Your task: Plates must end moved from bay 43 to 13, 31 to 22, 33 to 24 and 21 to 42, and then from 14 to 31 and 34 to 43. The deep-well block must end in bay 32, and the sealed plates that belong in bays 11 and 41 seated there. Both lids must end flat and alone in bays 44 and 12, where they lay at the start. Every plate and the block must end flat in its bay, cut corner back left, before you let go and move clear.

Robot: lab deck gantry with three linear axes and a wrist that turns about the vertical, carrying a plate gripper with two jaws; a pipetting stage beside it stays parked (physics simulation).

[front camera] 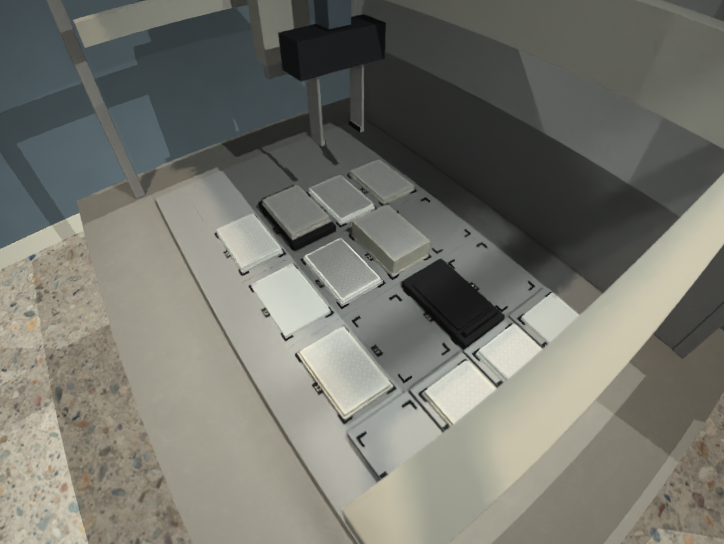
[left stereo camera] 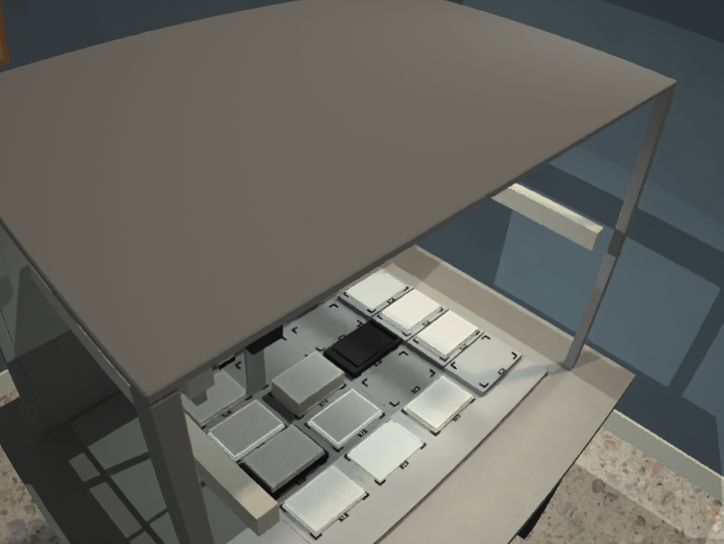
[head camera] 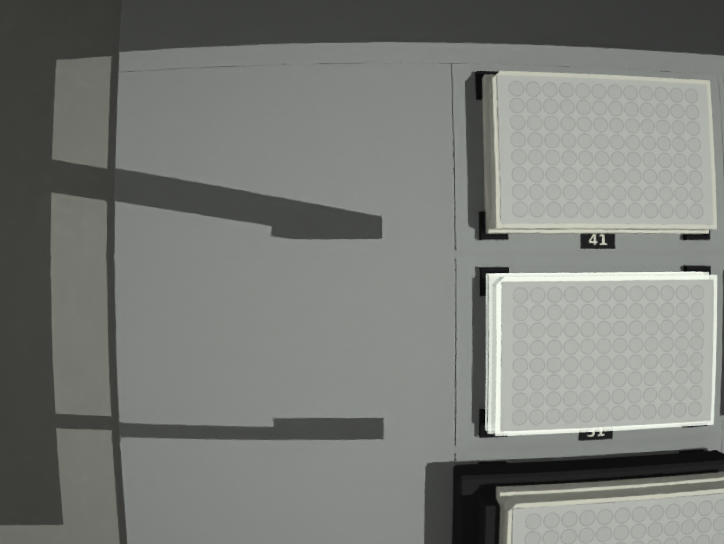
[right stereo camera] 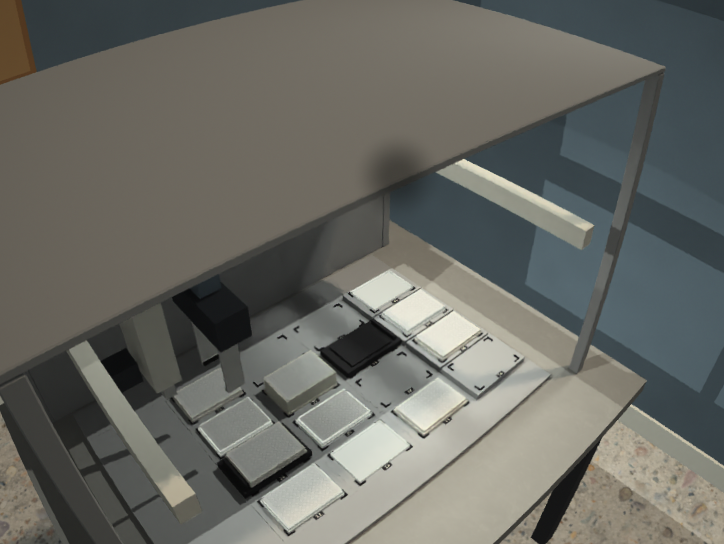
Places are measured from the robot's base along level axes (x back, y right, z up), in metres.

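Where they show: gripper, fingertip midpoint: (front camera: 337, 134) (left stereo camera: 240, 376) (right stereo camera: 222, 373); robot's base at its link origin: (front camera: 216, 234) (left stereo camera: 316, 537) (right stereo camera: 289, 534).
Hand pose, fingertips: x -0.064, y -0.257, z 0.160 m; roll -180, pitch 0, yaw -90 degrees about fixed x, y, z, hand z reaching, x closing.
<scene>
Each offset is from my fingertips to the centre of the thing. "pt": to the spot under its first point.
My gripper (front camera: 339, 135) (right stereo camera: 221, 375) is open and empty, high near the left end of the deck. The plate in bay 31 @[pt dy +0.004, dx -0.009, dz -0.146 m] (front camera: 341, 198) (head camera: 608, 353) lies flat, cut corner back left. Sealed plates lie in bay 41 @[pt dy -0.102, dx -0.008, dz -0.146 m] (front camera: 381, 180) (head camera: 605, 152) and bay 11 @[pt dy +0.213, dx -0.007, dz -0.146 m] (front camera: 249, 240). A plate @[dy +0.107, dx +0.000, dz -0.131 m] (front camera: 297, 211) sits on a black nest @[dy +0.106, dx +0.004, dz -0.145 m] (front camera: 310, 238) in bay 21. The deep-well block @[dy +0.000, dx -0.164, dz -0.139 m] (front camera: 390, 236) is in bay 32. Plates lie in bays 22 @[dy +0.107, dx -0.164, dz -0.153 m] (front camera: 342, 269), 13 (front camera: 345, 371), 24 (front camera: 461, 391) and 34 @[dy +0.000, dx -0.492, dz -0.138 m] (front camera: 509, 352). Smooth lids lie in bays 12 @[dy +0.214, dx -0.164, dz -0.156 m] (front camera: 290, 299) and 44 @[dy -0.107, dx -0.492, dz -0.142 m] (front camera: 548, 317).
A black nest @[dy -0.001, dx -0.332, dz -0.145 m] (front camera: 452, 301) (left stereo camera: 362, 346) without a plate stands in bay 33. The raised bay 14 @[pt dy +0.216, dx -0.453, dz -0.146 m] (front camera: 395, 435) (left stereo camera: 485, 362) holds no plate. The parked pipetting stage (right stereo camera: 149, 345) hangs left of the gripper. A pale beam (front camera: 526, 374) crosses the front view.
</scene>
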